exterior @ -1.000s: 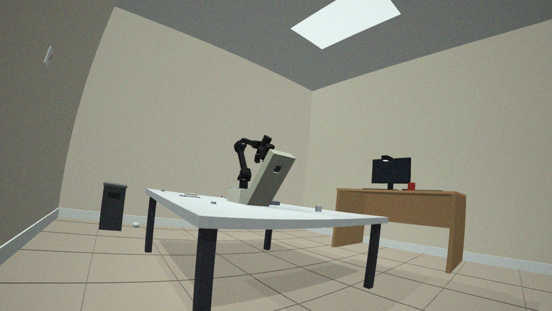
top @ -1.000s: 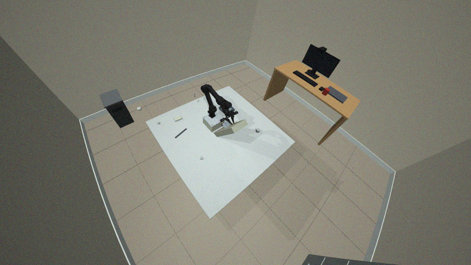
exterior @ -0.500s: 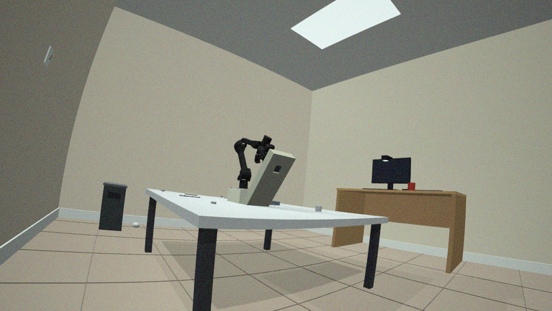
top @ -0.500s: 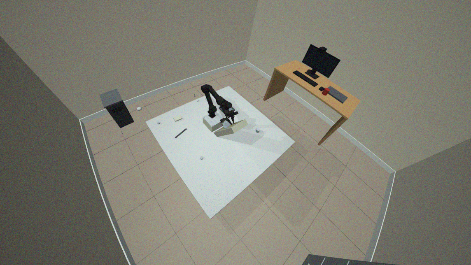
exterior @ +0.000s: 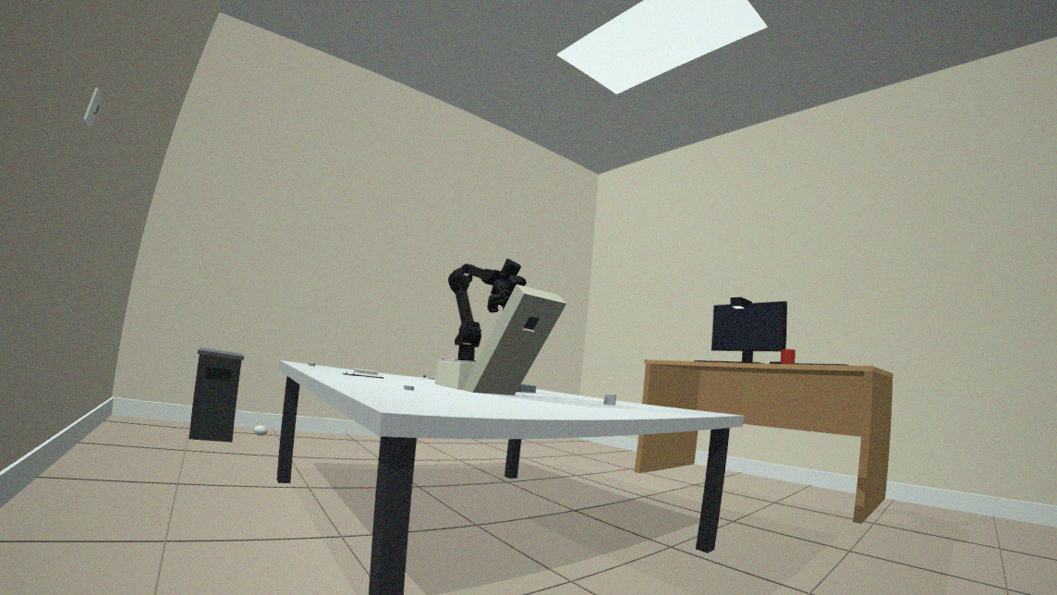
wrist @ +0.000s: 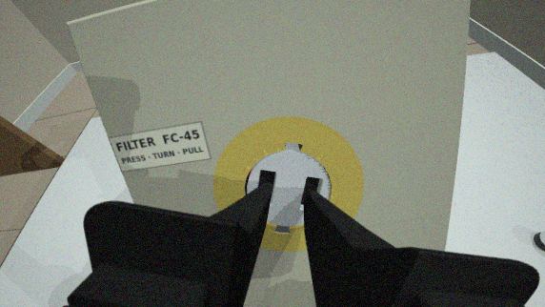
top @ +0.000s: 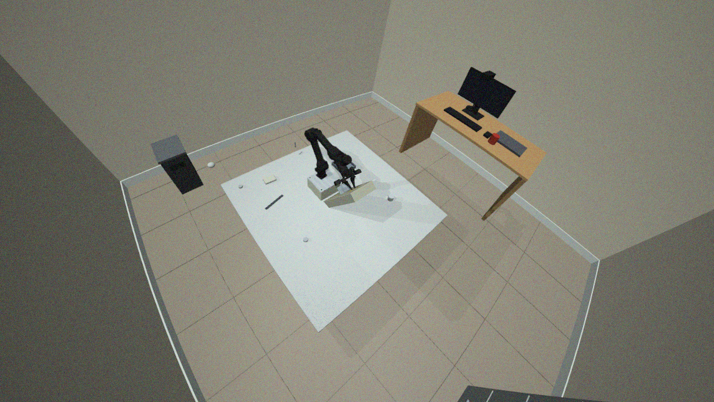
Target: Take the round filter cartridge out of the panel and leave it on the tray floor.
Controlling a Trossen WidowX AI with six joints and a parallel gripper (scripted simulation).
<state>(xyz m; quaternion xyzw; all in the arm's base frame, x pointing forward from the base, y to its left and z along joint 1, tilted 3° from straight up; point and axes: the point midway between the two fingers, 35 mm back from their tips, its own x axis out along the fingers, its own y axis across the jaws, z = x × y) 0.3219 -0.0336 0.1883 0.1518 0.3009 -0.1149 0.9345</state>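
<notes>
My gripper tip is now 10 mm short of the grey round filter cartridge and 10 mm above it. From my gripper tip the other things lie so: small beige block 650 mm behind, 240 mm to the right, 280 mm below; grey square tray 360 mm behind, 330 mm to the left, 270 mm below.
</notes>
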